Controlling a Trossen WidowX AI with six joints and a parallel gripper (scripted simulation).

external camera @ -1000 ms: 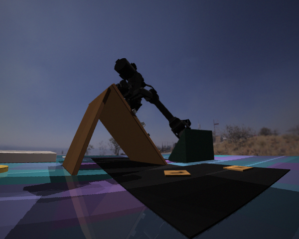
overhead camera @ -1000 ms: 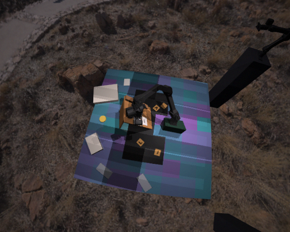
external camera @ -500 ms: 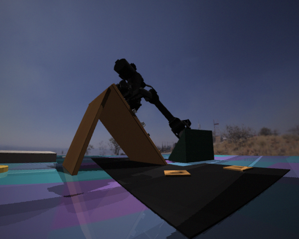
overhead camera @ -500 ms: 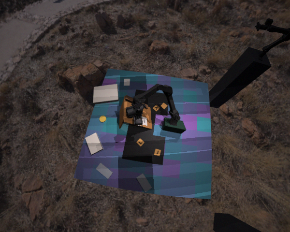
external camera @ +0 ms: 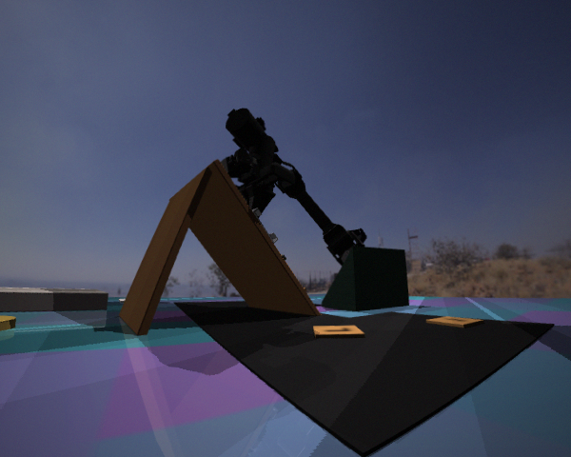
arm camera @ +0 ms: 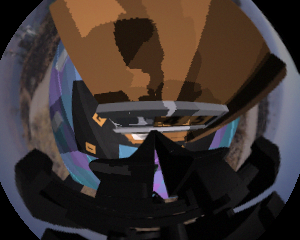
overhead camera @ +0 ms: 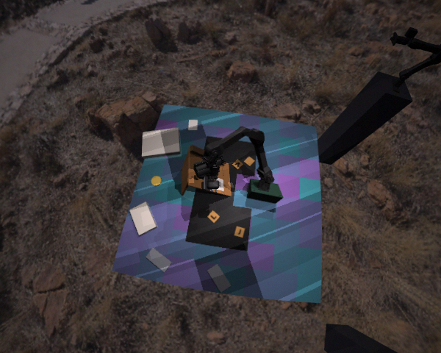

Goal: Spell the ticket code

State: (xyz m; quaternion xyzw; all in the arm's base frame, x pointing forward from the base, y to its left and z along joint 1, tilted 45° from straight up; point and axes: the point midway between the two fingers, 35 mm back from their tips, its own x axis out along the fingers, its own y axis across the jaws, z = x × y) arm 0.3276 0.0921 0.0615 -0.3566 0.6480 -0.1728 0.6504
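Now: gripper tip 3 cm to the left of the letter tile, 2 cm short of it and 2 cm above it. Also, from my gripper tip: black mat: 18 cm below, 13 cm behind, 2 cm to the right; then yellow disc: 38 cm ahead, 17 cm below, 3 cm to the left; then white ticket: 10 cm below, 5 cm behind.
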